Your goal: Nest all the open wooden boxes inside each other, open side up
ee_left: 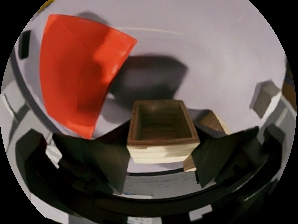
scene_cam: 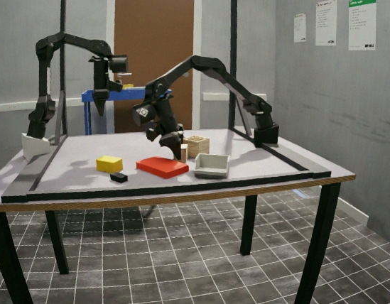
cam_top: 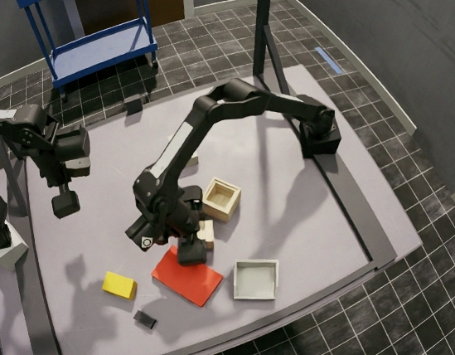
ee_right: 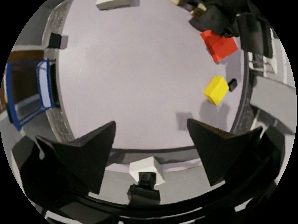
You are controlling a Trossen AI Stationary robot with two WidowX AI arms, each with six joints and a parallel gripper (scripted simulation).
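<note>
Right now the flat red block is 80 mm ahead of my left hand, 70 mm to the right of it and 30 mm below it. The rest, counted from my left hand: pale grey tray: 160 mm ahead, 80 mm to the left, 20 mm below; then small black block: 200 mm to the right, 160 mm ahead, 40 mm below; then small wooden box: 20 mm to the left, 20 mm below, 10 mm ahead.
</note>
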